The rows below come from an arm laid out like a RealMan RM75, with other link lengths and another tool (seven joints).
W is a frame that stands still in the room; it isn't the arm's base.
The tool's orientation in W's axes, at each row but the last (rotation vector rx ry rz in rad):
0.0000 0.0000 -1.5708
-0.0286 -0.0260 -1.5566
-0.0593 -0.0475 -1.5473
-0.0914 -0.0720 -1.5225
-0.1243 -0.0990 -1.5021
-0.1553 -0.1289 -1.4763
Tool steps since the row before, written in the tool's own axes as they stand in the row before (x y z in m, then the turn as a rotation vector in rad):
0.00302 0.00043 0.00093 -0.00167 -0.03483 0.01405
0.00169 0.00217 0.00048 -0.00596 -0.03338 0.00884
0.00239 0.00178 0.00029 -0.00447 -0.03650 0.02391
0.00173 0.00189 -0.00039 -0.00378 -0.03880 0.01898
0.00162 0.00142 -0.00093 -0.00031 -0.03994 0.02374
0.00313 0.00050 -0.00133 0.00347 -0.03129 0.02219
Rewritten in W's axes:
0.00043 -0.00302 0.00093 -0.03483 0.00167 0.01405
0.00219 -0.00164 0.00053 -0.03345 0.00580 0.00869
0.00184 -0.00232 0.00044 -0.03643 0.00527 0.02385
0.00197 -0.00167 -0.00024 -0.03874 0.00396 0.01906
0.00151 -0.00164 -0.00072 -0.03960 0.00114 0.02428
0.00077 -0.00326 -0.00075 -0.03065 -0.00208 0.02323

